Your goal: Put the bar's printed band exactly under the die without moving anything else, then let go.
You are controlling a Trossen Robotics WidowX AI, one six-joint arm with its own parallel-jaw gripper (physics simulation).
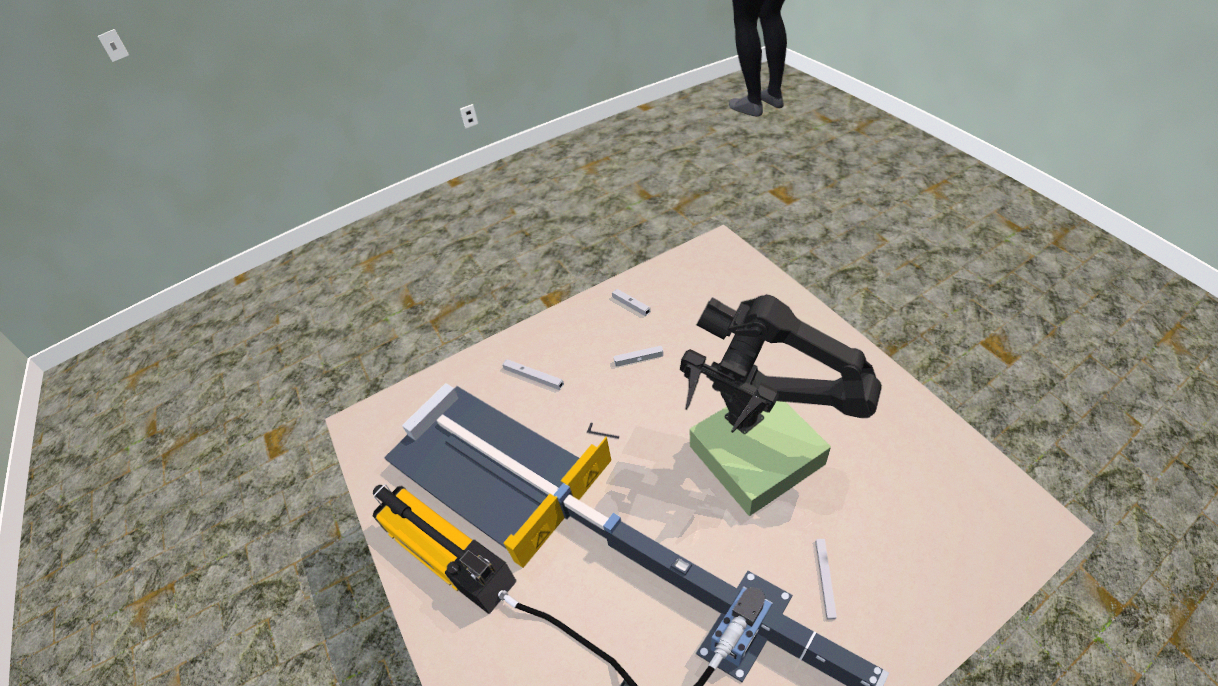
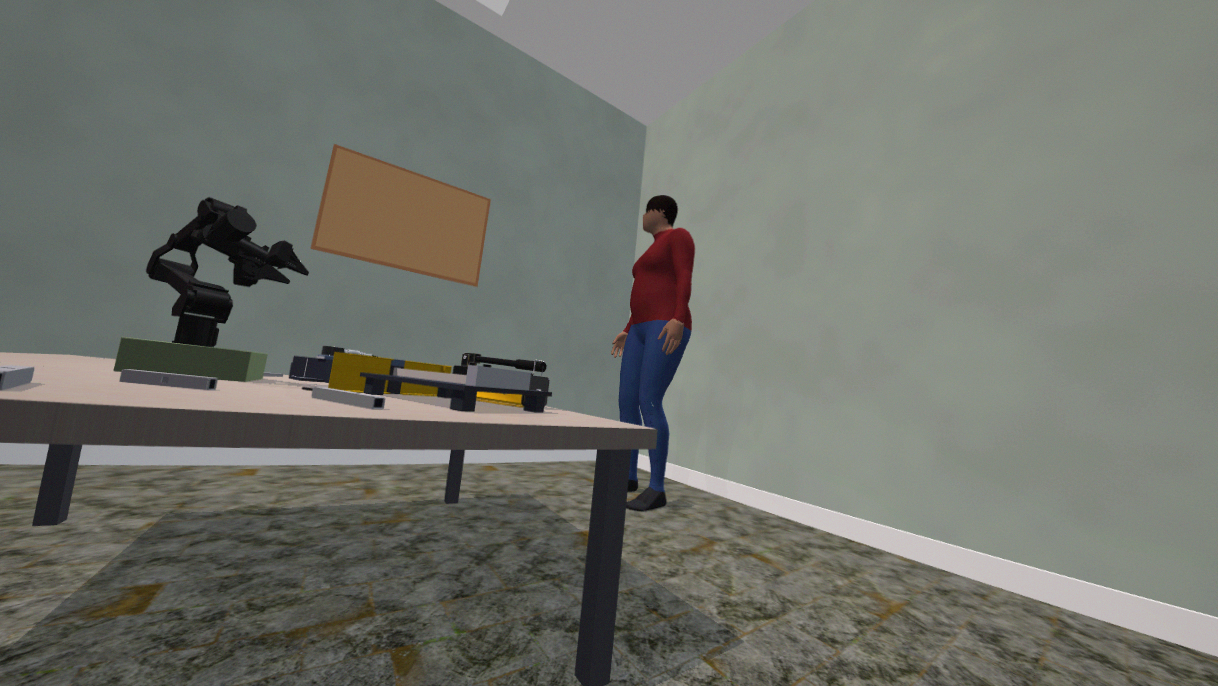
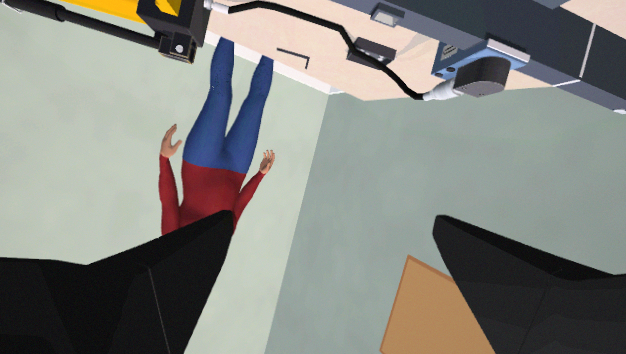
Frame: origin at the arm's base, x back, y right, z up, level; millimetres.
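Seen in the pictures: gripper, fingertip midpoint: (image 1: 708,420) (image 2: 298,278) (image 3: 334,222); arm's base, origin of the base link: (image 2: 193,345).
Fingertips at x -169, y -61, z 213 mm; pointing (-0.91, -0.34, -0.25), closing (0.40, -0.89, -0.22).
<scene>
Pixels of each thing's top centre, then the offset from my fingertips to it. "spot": a spot on its surface instead. Level surfaces: height alone.
- silver block, surface spot: (image 2: 498,377) spot: dx -346, dy +587, dz -213 mm
- yellow guard, surface spot: (image 1: 588,468) spot: dx -165, dy +192, dz -218 mm
- dark channel, surface spot: (image 1: 647,545) spot: dx -186, dy -30, dz -210 mm
- blue press head with a black cap, surface spot: (image 3: 482,75) (image 1: 747,589) spot: dx -118, dy -230, dz -173 mm
- thin white line, surface spot: (image 1: 808,645) spot: dx -100, dy -369, dz -209 mm
- hex key, middle of its top: (image 1: 604,429) dx -58, dy +287, dz -279 mm
- table, its level: dz -285 mm
- yellow pump, surface spot: (image 1: 417,532) spot: dx -534, dy +291, dz -201 mm
A long white bar (image 1: 502,455) lies along the dark tray, with a silver block (image 1: 428,410) (image 2: 498,377) at its far end. It passes through the yellow guard (image 1: 588,468) and a blue guide into the dark channel (image 1: 647,545). A blue press head with a black cap (image 1: 750,603) (image 3: 482,75) straddles the channel; the die inside it is hidden. A thin white line (image 1: 808,645) (image 3: 587,52) crosses the channel beyond the head. No printed band can be made out on the bar. My gripper (image 1: 711,419) (image 2: 297,276) (image 3: 334,222) is open and empty, high above the table, away from the bar.
Loose grey bars (image 1: 532,374) (image 1: 637,356) (image 1: 629,302) (image 1: 825,579) and a hex key (image 1: 601,432) lie on the table (image 1: 963,528). A yellow pump (image 1: 417,532) stands beside the tray, its black hose (image 1: 579,639) (image 3: 300,15) running to the head. The arm stands on a green block (image 1: 788,443) (image 2: 191,359).
</scene>
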